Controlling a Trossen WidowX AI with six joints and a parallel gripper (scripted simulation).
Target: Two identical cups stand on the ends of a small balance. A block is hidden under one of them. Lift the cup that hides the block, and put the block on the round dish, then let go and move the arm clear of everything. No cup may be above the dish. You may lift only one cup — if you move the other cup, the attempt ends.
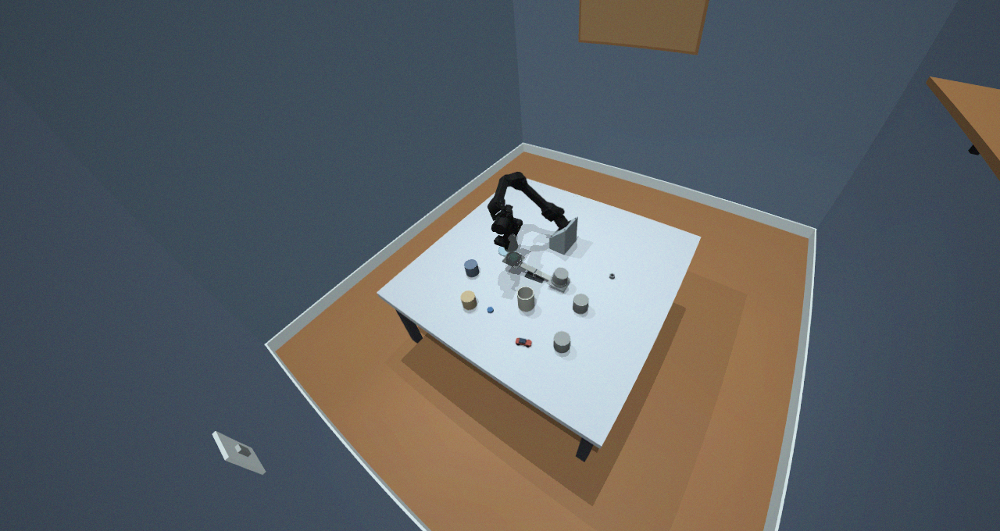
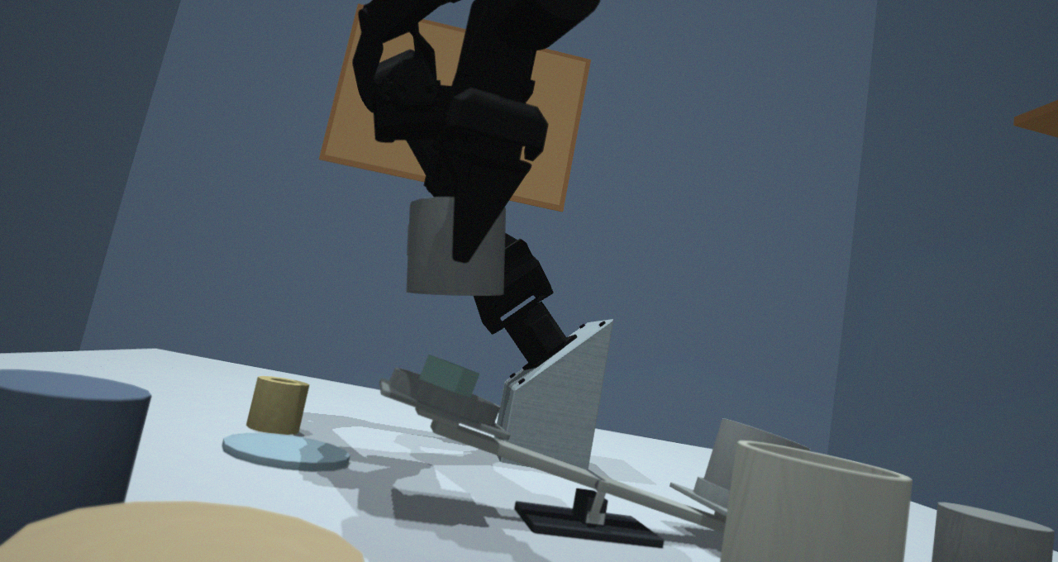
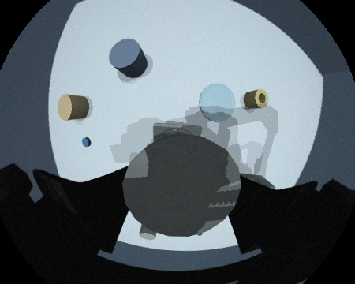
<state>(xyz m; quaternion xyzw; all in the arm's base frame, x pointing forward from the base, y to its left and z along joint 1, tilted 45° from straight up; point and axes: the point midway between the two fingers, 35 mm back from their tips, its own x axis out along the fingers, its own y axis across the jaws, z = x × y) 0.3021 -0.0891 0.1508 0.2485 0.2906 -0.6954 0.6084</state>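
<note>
Right now the yellow ring-shaped cylinder is 21 cm behind my gripper tip, 12 cm to the right of it and 15 cm below it. From my gripper tip the other things lie so: light blue round dish: 10 cm behind, 9 cm to the right, 17 cm below; then dark blue cylinder: 11 cm ahead, 19 cm to the right, 13 cm below; then green block: 1 cm to the left, 8 cm below.
</note>
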